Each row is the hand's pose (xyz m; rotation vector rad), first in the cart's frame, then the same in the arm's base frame.
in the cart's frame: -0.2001 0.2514 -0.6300 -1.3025 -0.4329 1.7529
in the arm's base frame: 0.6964 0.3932 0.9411 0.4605 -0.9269 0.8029
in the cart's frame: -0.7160 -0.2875 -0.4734 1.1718 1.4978 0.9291
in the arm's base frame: -0.0098 0.1817 0.7471 -2.3356 -0.4169 -1.3242
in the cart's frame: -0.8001 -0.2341 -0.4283 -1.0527 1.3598 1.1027
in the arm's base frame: -0.0382 0.1062 0.8209 0.8347 0.4645 1.8008
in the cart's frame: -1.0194 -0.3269 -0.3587 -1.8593 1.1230 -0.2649
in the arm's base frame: -0.2569 -0.0084 0.8449 -0.1414 1.2976 0.9923
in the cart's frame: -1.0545 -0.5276 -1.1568 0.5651 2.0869 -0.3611
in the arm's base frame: -0.5181 0.7663 0.9449 -1.5378 -1.9896 -1.1965
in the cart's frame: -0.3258 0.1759 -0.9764 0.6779 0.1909 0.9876
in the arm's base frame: 0.5025 0.6954 1.0530 2.5577 -0.2584 0.3581
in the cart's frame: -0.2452 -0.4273 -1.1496 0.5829 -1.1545 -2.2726
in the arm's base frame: 0.1828 0.9789 0.5863 0.0492 1.3539 -2.8254
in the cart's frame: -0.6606 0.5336 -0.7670 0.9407 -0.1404 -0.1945
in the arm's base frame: 0.4803 0.3432 1.4522 2.5107 0.6580 -1.0022
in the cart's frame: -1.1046 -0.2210 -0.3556 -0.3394 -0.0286 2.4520
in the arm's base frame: -0.2609 -0.0531 0.9732 1.1201 -1.4967 1.3257
